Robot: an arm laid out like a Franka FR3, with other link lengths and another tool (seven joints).
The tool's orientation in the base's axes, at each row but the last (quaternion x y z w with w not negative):
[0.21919 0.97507 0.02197 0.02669]
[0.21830 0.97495 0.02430 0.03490]
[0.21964 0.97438 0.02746 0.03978]
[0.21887 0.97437 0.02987 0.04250]
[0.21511 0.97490 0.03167 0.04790]
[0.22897 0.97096 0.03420 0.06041]
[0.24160 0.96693 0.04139 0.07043]
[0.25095 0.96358 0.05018 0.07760]
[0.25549 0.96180 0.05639 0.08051]
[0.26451 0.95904 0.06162 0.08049]
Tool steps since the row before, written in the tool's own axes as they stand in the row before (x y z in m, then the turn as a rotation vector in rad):
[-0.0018 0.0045 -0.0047 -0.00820 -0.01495 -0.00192]
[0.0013 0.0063 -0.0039 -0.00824 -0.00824 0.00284]
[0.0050 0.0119 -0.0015 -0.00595 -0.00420 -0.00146]
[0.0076 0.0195 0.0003 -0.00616 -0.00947 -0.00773]
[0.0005 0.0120 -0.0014 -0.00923 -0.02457 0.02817]
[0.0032 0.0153 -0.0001 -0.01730 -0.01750 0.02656]
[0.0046 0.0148 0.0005 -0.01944 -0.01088 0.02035]
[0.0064 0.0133 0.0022 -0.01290 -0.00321 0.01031]
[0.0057 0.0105 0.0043 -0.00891 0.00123 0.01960]
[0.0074 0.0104 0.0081 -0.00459 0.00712 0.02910]
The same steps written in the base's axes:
[0.0033 0.0031 0.0050 0.00091 -0.01707 0.00145]
[0.0012 0.0061 0.0042 0.00416 -0.01088 -0.00287]
[0.0004 0.0128 0.0020 0.00344 -0.00640 0.00154]
[0.0015 0.0209 0.0007 0.00079 -0.01149 0.00739]
[0.0044 0.0110 0.0023 0.00112 -0.02499 -0.02927]
[0.0039 0.0151 0.0012 0.01118 -0.02236 -0.02619]
[0.0029 0.0152 0.0007 0.01514 -0.01783 -0.01906]
[0.0012 0.0148 -0.0012 0.01139 -0.00853 -0.00897]
[0.0010 0.0122 -0.0034 0.01182 -0.00208 -0.01791]
[0.0004 0.0133 -0.0072 0.01287 0.00590 -0.02680]

